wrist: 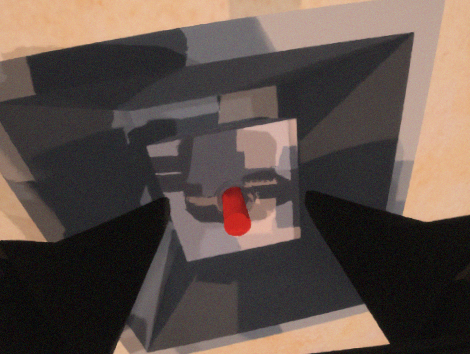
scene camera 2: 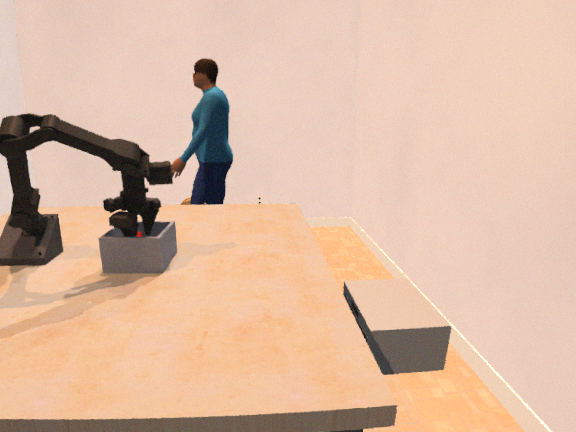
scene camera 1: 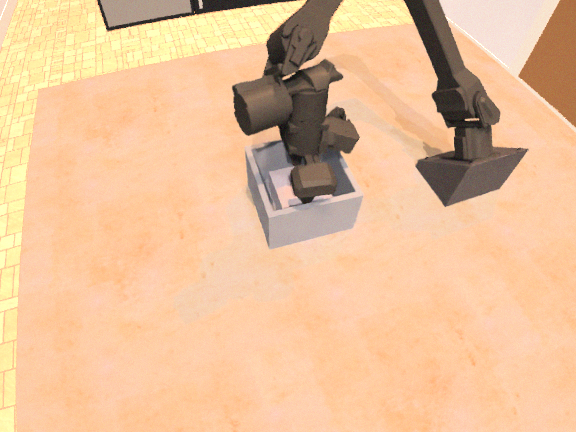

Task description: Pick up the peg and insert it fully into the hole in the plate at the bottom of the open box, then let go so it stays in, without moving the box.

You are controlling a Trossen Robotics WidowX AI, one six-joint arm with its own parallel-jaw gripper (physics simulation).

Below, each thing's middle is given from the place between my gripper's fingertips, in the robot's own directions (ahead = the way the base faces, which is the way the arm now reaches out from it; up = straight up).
Labels:
Now: the grey box (scene camera 1: 291, 225) 1 cm below my hand. Also, from my hand: red peg (wrist: 237, 222): 2 cm below.

